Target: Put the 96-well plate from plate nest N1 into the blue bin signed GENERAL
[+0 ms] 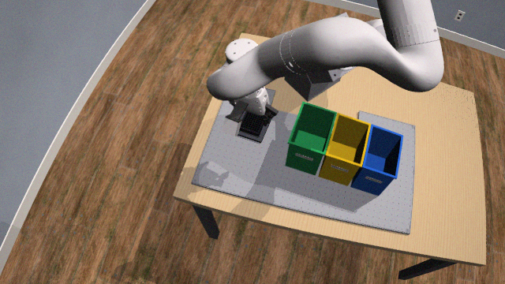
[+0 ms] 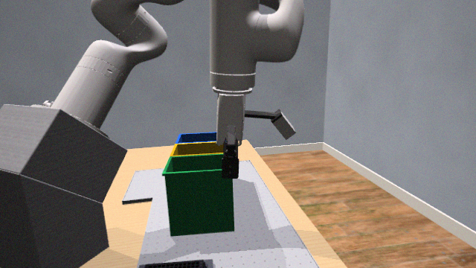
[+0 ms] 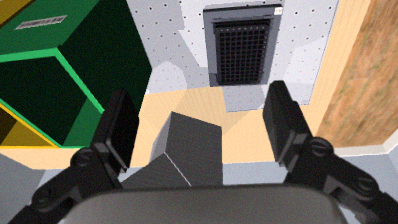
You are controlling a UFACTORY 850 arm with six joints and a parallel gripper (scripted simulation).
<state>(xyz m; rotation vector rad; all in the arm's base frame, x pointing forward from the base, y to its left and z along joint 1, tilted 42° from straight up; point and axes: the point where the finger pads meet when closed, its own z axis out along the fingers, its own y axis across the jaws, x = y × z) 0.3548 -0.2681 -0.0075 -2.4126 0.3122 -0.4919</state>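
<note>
Now: the black 96-well plate 13 cm behind my hand, 4 cm to the right of it and 22 cm below it. The rest, counted from my hand: yellow bin (5 cm behind, 33 cm to the left, 15 cm below); then dark plate nest (13 cm behind, 4 cm to the right, 24 cm below); then green bin (6 cm behind, 19 cm to the left, 15 cm below).
</note>
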